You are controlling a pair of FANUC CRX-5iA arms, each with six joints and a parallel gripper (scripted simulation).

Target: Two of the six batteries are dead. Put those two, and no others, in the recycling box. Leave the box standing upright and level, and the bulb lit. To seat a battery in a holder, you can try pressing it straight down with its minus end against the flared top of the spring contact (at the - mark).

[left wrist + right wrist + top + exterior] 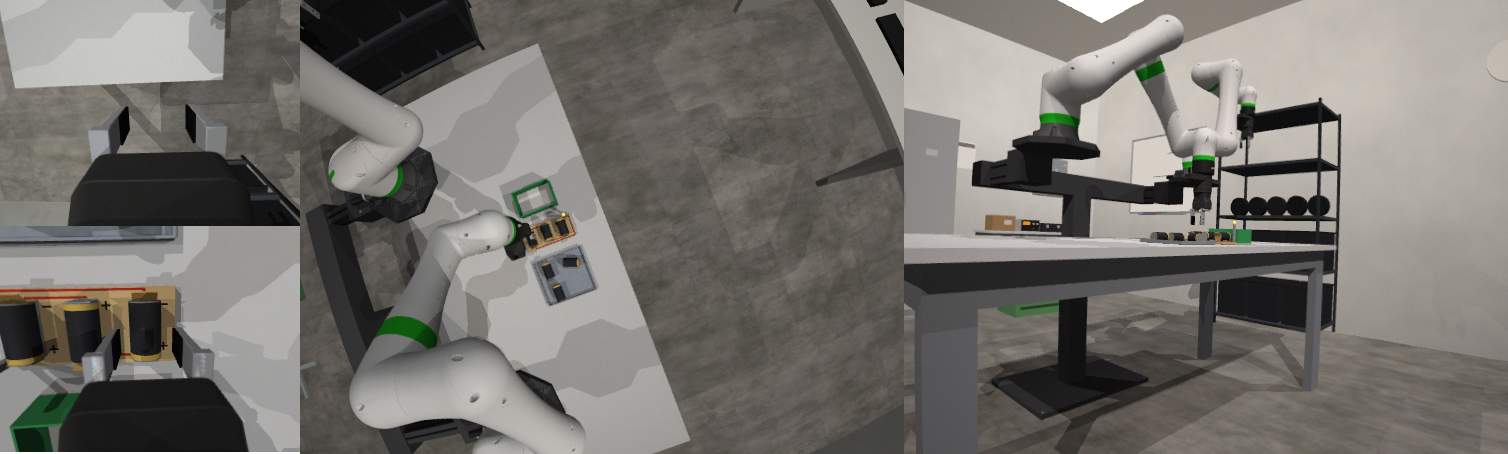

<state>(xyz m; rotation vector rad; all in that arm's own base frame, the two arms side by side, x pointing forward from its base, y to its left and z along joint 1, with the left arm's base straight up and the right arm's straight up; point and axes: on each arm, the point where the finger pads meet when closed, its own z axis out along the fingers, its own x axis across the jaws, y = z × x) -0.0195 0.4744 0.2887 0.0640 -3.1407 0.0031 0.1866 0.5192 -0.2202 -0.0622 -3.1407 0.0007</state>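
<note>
The grey tray is 40 mm ahead of my right hand, 190 mm to the right of it and 80 mm below it. From my right hand the other things lie so: green recycling box (90 mm ahead, 130 mm to the left, 70 mm below).
</note>
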